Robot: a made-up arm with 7 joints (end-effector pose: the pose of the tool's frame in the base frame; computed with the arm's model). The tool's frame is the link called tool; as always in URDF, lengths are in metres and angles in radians. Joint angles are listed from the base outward.
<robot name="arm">
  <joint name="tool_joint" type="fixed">
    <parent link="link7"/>
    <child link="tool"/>
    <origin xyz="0 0 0"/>
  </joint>
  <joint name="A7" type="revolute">
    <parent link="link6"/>
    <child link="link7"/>
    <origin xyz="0 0 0"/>
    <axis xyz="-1 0 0"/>
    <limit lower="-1.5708" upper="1.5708" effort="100" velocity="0.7"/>
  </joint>
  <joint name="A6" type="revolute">
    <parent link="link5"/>
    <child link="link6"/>
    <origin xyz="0 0 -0.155"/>
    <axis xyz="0 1 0"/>
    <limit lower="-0.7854" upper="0.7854" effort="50" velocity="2.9"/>
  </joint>
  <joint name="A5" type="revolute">
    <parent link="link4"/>
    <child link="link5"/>
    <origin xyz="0 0 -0.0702"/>
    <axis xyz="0 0 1"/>
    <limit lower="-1.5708" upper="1.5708" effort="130" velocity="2.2"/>
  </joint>
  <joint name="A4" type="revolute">
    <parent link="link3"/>
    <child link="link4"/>
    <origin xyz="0 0 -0.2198"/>
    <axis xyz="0 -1 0"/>
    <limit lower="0" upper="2.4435" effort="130" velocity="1.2"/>
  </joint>
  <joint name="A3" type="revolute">
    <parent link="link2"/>
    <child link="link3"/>
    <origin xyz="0 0 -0.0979"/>
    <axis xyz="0 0 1"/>
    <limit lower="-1.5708" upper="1.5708" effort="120" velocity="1.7"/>
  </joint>
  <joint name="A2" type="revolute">
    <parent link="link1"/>
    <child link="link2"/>
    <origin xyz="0 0.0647 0"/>
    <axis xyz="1 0 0"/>
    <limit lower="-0.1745" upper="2" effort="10" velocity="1.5"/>
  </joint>
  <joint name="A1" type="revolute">
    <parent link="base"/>
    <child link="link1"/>
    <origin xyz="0 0.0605 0"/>
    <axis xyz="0 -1 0"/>
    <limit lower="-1.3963" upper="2" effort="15" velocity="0.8"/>
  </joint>
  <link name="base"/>
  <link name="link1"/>
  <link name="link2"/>
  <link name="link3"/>
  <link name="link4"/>
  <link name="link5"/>
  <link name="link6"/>
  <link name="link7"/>
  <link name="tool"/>
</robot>
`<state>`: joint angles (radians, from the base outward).
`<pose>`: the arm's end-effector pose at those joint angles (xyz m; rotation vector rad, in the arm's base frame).
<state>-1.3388 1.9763 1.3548 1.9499 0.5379 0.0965 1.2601</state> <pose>0.2830 0.2599 0.0208 -0.3681 -0.4837 -2.1152</pose>
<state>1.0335 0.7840 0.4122 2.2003 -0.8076 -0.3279 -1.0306</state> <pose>0.1537 0.3076 0.1026 -1.2155 1.4349 -0.4949</pose>
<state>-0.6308 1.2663 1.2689 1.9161 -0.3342 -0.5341 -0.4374</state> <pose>0.1220 0.4162 0.0602 -1.8043 2.1847 1.2001</pose>
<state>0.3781 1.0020 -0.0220 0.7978 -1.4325 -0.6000 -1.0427</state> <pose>0.2453 0.5235 -0.1810 1.8130 -1.5434 -1.5552</pose>
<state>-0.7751 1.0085 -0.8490 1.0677 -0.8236 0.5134 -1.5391</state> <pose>-0.1536 0.4069 -0.3431 1.2590 -1.2059 -2.0170</pose>
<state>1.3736 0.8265 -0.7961 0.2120 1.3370 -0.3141 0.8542</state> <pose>0.3882 0.4979 -0.0438 -0.1714 -2.0650 -0.0300</pose>
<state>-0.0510 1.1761 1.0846 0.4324 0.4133 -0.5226 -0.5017</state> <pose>0.0377 0.6393 -0.1259 1.7507 -1.5123 1.2086</pose>
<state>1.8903 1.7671 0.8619 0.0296 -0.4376 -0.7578 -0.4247</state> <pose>-0.1066 0.6566 -0.0307 -1.6199 1.4873 -1.8413</pose>
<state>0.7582 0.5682 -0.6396 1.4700 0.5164 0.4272 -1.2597</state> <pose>0.3773 0.1956 -0.1369 0.9708 -1.5729 0.4314</pose>
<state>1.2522 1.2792 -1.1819 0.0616 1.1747 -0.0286 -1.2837</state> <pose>0.1614 0.6411 -0.0477 2.1133 -0.5595 1.5176</pose>
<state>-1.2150 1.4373 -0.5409 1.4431 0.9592 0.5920 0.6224</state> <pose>-0.0834 0.4532 -0.2353 -0.4194 0.9035 -0.2263</pose>
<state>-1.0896 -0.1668 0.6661 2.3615 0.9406 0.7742 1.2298</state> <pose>-0.0945 0.1955 -0.1899 -1.3015 -1.0894 0.2524</pose>
